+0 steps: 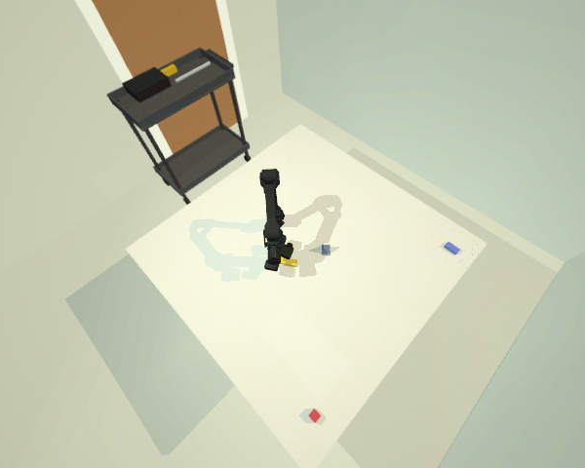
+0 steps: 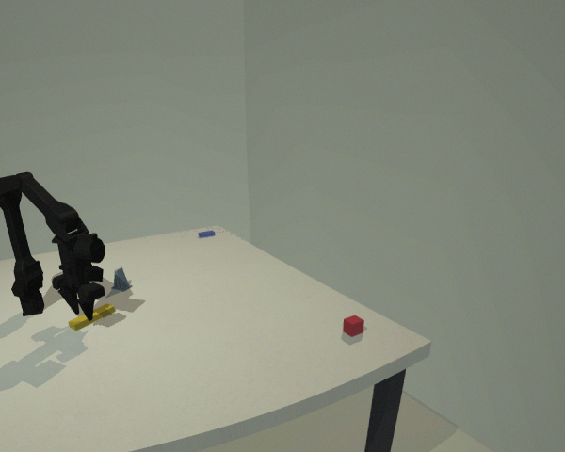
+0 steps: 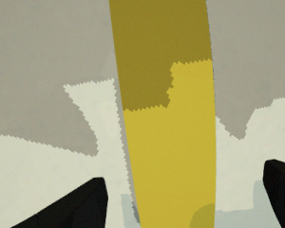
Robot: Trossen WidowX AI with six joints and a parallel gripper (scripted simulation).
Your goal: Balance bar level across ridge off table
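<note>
Right now the yellow bar is 20 mm to the left of my gripper tip, 20 mm ahead of it and 10 mm below it. Also, from my gripper tip: red cube: 570 mm ahead, 350 mm to the right; then blue block: 650 mm to the left, 570 mm ahead, 10 mm below.
</note>
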